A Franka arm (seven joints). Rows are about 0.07 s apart.
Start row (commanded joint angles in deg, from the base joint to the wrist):
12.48 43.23 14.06 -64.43 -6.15 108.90 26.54
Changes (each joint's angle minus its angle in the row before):
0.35 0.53 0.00 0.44 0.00 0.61 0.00
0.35 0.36 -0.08 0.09 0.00 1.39 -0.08
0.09 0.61 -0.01 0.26 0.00 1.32 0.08
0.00 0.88 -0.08 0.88 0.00 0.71 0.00
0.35 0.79 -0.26 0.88 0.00 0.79 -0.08
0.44 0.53 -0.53 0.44 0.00 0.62 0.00
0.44 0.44 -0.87 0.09 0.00 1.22 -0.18
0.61 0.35 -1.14 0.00 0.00 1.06 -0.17
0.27 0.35 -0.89 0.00 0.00 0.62 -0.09
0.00 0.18 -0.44 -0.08 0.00 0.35 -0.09
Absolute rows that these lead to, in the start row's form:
12.83 43.76 14.06 -63.99 -6.15 109.51 26.54
13.18 44.12 13.98 -63.90 -6.15 110.90 26.46
13.27 44.73 13.97 -63.64 -6.15 112.22 26.54
13.27 45.61 13.89 -62.76 -6.15 112.93 26.54
13.62 46.40 13.63 -61.88 -6.15 113.72 26.46
14.06 46.93 13.10 -61.44 -6.15 114.34 26.46
14.50 47.37 12.23 -61.35 -6.15 115.56 26.28
15.11 47.72 11.09 -61.35 -6.15 116.62 26.11
15.38 48.07 10.20 -61.35 -6.15 117.24 26.02
15.38 48.25 9.76 -61.43 -6.15 117.59 25.93

